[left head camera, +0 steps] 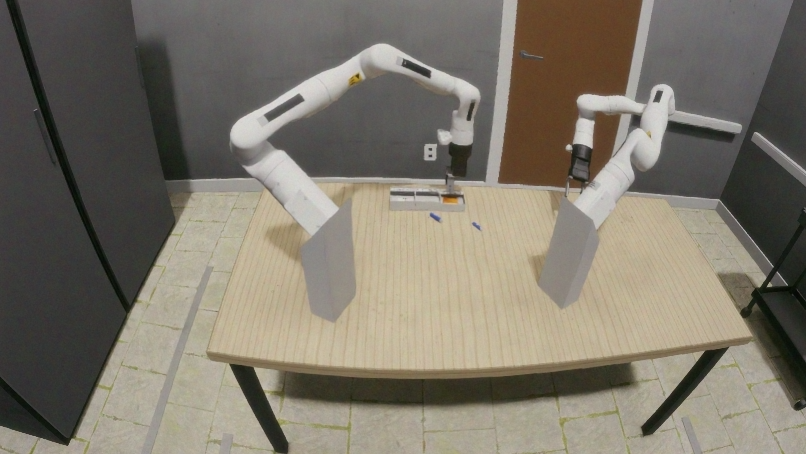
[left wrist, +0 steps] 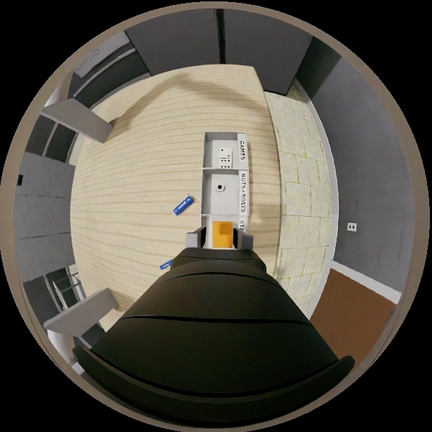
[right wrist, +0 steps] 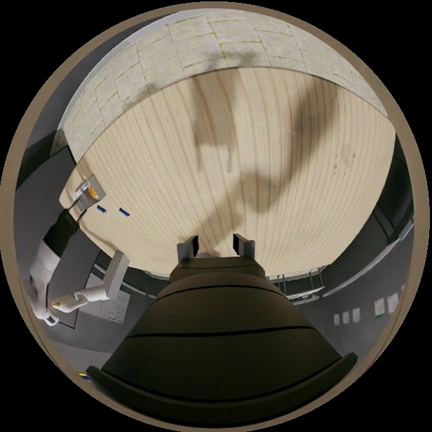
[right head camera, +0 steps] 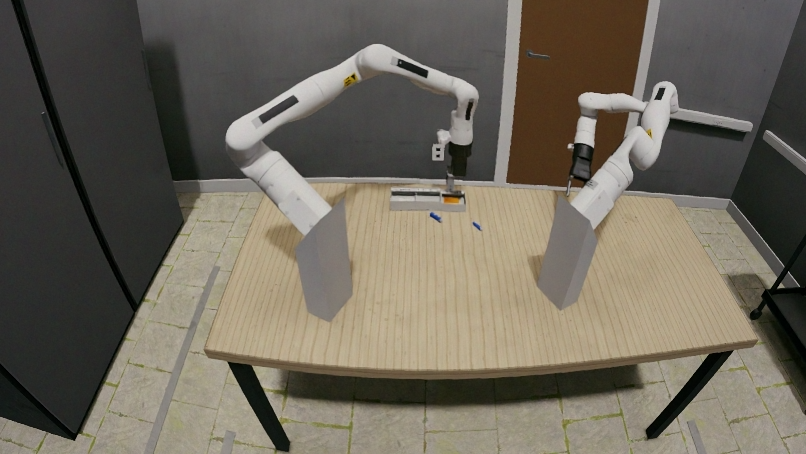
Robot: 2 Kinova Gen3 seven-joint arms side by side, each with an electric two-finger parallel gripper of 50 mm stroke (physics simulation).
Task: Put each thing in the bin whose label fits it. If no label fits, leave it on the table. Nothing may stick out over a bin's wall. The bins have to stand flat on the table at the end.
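Places are measured from the left arm's base along level axes (x right, y ahead, z up), in metres.
Where they show: left gripper, fingertip midpoint: [left head camera: 449,187] [right head camera: 449,187]; right gripper, fingertip midpoint: [left head camera: 573,198].
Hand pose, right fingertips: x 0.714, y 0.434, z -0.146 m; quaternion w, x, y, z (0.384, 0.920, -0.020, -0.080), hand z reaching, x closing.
After its pixels a point has its place.
A grey three-part bin row [left head camera: 425,206] {x 0.212, y 0.458, z -0.254 m} [right head camera: 425,206] {x 0.211, y 0.457, z -0.254 m} stands at the table's back. In the left wrist view, a white domino [left wrist: 226,158] lies in the GAMES bin [left wrist: 210,146] and a small ring-shaped nut [left wrist: 220,187] in the NUTS+BOLTS bin [left wrist: 210,200]. An orange block [left wrist: 222,230] [left head camera: 450,200] {x 0.295, y 0.509, z -0.256 m} [right head camera: 451,200] {x 0.295, y 0.509, z -0.256 m} lies in the third bin, label partly hidden, starting "STA". My left gripper [left wrist: 219,234] [left head camera: 450,193] {x 0.286, y 0.501, z -0.199 m} is open just above it. A larger blue battery [left wrist: 183,205] [left head camera: 434,217] {x 0.245, y 0.414, z -0.264 m} and a smaller one [left wrist: 166,264] [left head camera: 476,226] {x 0.384, y 0.390, z -0.267 m} lie on the table. My right gripper [right wrist: 215,241] [left head camera: 575,188] {x 0.714, y 0.434, z -0.146 m} is open and empty.
Two grey arm pedestals [left head camera: 329,270] {x 0.017, y -0.060, z -0.091 m} [left head camera: 568,259] {x 0.617, y 0.074, z -0.109 m} stand on the wooden table [left head camera: 445,315] {x 0.299, y 0.000, z -0.273 m}. The right gripper hangs above the table, right of the batteries and well apart from the bins. A dark wall [left head camera: 315,112] rises behind the table.
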